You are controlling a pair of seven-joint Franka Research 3 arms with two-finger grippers.
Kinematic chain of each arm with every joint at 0, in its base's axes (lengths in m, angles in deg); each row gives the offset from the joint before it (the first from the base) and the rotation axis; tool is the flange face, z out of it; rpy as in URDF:
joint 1: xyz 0 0 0.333 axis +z
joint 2: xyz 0 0 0 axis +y
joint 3: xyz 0 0 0.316 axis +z
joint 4: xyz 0.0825 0 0 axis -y
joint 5: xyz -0.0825 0 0.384 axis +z
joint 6: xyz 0 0 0 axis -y
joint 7: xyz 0.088 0 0 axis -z
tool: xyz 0 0 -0.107 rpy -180 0 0
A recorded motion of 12 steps. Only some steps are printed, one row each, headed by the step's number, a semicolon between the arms.
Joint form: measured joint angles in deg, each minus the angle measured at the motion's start. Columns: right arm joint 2, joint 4, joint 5, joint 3, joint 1, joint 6, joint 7; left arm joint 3, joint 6, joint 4, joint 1, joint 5, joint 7, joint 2.
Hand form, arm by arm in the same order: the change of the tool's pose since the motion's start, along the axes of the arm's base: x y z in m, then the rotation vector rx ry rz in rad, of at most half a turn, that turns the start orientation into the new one. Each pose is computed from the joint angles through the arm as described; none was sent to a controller.
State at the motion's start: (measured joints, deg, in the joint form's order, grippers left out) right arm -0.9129 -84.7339 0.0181 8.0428 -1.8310 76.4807 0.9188; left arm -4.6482 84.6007 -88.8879 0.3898 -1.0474 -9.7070 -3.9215
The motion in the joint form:
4: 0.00 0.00 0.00 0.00 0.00 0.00 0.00; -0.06 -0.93 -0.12 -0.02 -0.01 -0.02 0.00
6: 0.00 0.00 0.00 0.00 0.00 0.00 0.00; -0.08 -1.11 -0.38 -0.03 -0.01 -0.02 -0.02
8: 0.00 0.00 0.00 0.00 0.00 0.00 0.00; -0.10 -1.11 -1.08 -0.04 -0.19 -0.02 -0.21
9: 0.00 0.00 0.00 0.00 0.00 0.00 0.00; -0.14 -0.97 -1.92 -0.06 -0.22 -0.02 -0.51
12: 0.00 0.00 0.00 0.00 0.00 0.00 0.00; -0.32 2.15 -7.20 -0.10 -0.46 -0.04 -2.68
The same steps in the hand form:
4: 0.0000 0.0000 0.0000 0.0000 0.0000 0.0000; -0.0018 -0.0006 -0.0024 0.0013 0.0183 -0.0013
6: 0.0000 0.0000 0.0000 0.0000 0.0000 0.0000; -0.0023 -0.0009 -0.0045 0.0019 0.0256 -0.0018
8: 0.0000 0.0000 0.0000 0.0000 0.0000 0.0000; -0.0034 -0.0015 -0.0085 -0.0002 0.0347 -0.0025
9: 0.0000 0.0000 0.0000 0.0000 0.0000 0.0000; -0.0048 -0.0021 -0.0123 0.0003 0.0417 -0.0035
12: 0.0000 0.0000 0.0000 0.0000 0.0000 0.0000; -0.0120 -0.0047 -0.0311 -0.0004 0.0417 -0.0055

